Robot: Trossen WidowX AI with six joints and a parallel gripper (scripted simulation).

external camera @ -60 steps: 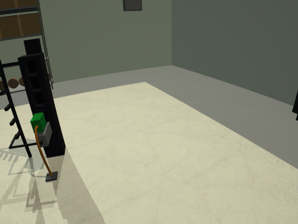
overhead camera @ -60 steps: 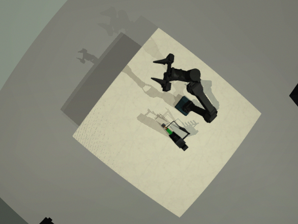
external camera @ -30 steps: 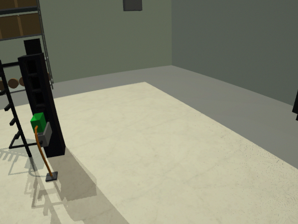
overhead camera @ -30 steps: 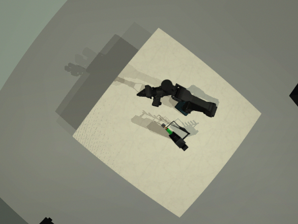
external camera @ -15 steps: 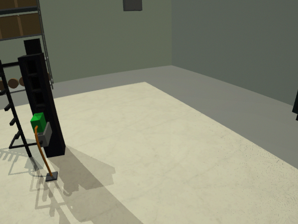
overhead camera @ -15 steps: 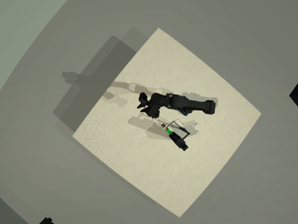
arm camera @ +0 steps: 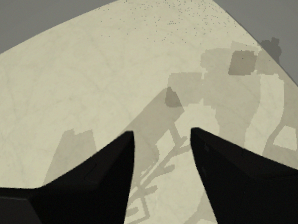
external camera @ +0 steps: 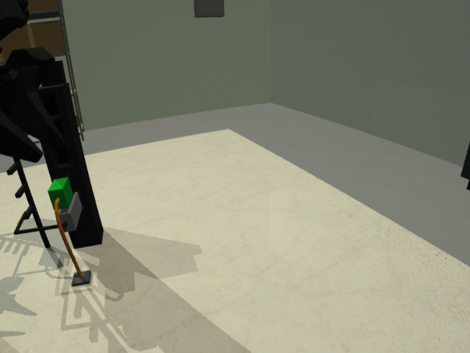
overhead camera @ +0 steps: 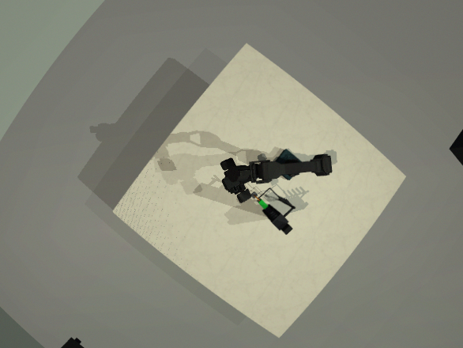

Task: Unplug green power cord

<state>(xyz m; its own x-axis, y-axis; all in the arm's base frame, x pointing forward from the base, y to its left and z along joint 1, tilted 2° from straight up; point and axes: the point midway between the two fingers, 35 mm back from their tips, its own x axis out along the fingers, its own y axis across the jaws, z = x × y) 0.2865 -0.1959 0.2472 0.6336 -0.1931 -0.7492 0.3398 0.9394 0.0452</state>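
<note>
Now: the green plug 220 mm to the left of my gripper tip, 120 mm below it and 60 mm behind it. Also, from my gripper tip: anchor plate 270 mm below, 160 mm to the left, 60 mm behind.
</note>
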